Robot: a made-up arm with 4 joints.
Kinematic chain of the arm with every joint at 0, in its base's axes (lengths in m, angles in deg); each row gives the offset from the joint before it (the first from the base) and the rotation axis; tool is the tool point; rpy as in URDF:
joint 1: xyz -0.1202 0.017 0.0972 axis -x
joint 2: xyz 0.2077 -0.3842 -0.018 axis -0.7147 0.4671 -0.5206
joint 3: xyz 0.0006 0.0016 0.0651 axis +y
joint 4: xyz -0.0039 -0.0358 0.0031 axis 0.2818 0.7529 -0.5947
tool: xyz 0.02 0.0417 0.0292 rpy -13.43 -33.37 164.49
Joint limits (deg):
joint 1: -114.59..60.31
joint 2: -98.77..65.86
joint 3: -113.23..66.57
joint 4: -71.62..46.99
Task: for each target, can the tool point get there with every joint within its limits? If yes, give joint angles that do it. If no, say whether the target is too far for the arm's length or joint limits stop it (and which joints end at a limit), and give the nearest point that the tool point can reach.
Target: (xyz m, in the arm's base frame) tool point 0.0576 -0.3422 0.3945
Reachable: yes | joints 35.73 -73.71 52.27 -57.39
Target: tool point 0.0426 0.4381 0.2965
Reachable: no: joint limits stop it (at a limit: joint 1, joint 4) | nearest point 0.1072 -0.0817 0.4272 | short by 0.540 m
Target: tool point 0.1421 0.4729 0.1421
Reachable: no: joint limits stop it (at a limit: joint 1, joint 2, joint 3) | nearest point 0.1068 0.1685 -0.2193 | short by 0.474 m
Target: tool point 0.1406 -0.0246 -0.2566
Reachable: yes | joints -93.52 36.92 -13.75 12.38
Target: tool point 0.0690 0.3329 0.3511
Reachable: no: joint limits stop it (at a limit: joint 1, joint 4) | nearest point 0.1076 -0.0810 0.4304 | short by 0.423 m
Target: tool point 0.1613 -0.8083 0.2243
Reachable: no: too far | nearest point 0.0969 -0.4756 0.1731 | short by 0.343 m
